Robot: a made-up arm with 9 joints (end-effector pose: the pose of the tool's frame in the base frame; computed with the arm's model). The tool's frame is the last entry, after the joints.
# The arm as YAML. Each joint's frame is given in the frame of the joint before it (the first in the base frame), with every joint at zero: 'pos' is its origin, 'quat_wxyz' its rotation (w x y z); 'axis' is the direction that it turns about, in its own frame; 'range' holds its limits. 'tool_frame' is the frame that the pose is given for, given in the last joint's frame.
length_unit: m
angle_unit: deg
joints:
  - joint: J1
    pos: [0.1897, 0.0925, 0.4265]
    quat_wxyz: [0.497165, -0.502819, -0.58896, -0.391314]
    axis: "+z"
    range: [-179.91, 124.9]
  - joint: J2
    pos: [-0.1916, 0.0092, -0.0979]
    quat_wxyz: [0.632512, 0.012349, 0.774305, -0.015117]
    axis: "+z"
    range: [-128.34, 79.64]
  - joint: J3
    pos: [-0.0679, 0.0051, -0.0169]
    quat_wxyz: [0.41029, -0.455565, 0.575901, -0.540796]
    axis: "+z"
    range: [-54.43, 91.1]
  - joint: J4
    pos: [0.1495, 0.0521, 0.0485]
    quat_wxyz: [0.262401, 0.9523, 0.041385, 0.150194]
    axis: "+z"
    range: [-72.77, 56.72]
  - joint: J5
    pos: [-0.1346, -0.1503, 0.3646]
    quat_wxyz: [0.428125, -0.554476, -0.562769, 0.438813]
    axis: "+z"
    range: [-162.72, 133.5]
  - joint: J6
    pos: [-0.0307, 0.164, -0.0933]
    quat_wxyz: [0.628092, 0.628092, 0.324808, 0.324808]
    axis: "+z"
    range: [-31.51, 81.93]
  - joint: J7
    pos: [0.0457, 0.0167, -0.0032]
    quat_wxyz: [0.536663, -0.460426, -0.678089, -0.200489]
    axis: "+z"
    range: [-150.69, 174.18]
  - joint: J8
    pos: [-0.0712, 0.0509, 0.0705]
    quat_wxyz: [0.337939, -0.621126, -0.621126, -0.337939]
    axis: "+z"
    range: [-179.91, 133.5]
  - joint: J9
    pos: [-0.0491, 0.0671, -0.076]
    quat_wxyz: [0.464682, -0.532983, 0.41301, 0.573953]
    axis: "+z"
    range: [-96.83, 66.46]
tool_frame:
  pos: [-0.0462, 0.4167, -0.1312]
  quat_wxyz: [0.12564, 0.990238, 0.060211, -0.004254]
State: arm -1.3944 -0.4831 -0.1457 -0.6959 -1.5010 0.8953 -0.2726 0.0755 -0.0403
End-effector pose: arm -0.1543 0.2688 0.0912 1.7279 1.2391 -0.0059
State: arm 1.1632 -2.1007 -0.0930 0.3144 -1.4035 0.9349 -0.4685 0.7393 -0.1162
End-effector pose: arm 0.2702 0.1145 0.5536 -1.4757 -0.9403 1.5810
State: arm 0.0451 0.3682 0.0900 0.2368 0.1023 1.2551 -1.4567 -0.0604 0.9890
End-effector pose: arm 0.2482 0.2185 0.2594 -1.6842 1.4398 0.3218
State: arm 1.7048 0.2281 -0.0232 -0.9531 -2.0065 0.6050 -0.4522 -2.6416 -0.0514
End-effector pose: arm 0.1007 0.1160 0.2367 -0.1828 -1.9723 -1.8977
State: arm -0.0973 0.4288 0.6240 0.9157 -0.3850 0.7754 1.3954 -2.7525 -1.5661
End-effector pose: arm -0.2962 0.4966 -0.1609 -1.2501 -0.4292 -2.5428
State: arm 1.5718 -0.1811 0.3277 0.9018 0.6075 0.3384 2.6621 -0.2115 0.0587
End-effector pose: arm -0.1073 0.0298 0.5441 -0.4751 2.0704 0.0185
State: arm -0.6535 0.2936 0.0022 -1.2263 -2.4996 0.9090 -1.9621 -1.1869 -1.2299
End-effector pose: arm -0.3809 -0.1393 0.1455 0.2487 -0.4686 -0.9326
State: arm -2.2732 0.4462 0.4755 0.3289 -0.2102 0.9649 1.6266 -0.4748 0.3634
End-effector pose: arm 0.3895 0.0303 0.3258 0.5108 2.4210 0.0553
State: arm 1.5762 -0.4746 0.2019 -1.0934 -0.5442 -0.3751 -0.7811 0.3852 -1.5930
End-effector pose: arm -0.0762 -0.1647 0.0884 0.6859 -0.1951 -0.2851
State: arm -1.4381 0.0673 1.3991 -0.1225 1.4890 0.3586 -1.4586 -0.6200 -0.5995
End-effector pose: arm 0.5003 0.9862 0.5504 -0.5362 -0.1720 2.4785
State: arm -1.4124 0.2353 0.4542 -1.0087 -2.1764 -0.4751 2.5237 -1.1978 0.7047
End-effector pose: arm 0.2646 0.4307 -0.1779 -1.2161 1.1860 2.4183
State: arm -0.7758 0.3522 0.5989 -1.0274 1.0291 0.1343 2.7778 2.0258 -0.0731
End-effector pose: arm -0.3147 0.0709 0.1978 -0.3793 -1.0260 -1.2286
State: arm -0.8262 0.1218 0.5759 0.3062 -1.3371 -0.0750 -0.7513 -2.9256 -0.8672
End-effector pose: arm 0.6044 0.3182 0.3179 -2.1382 1.3587 0.8104
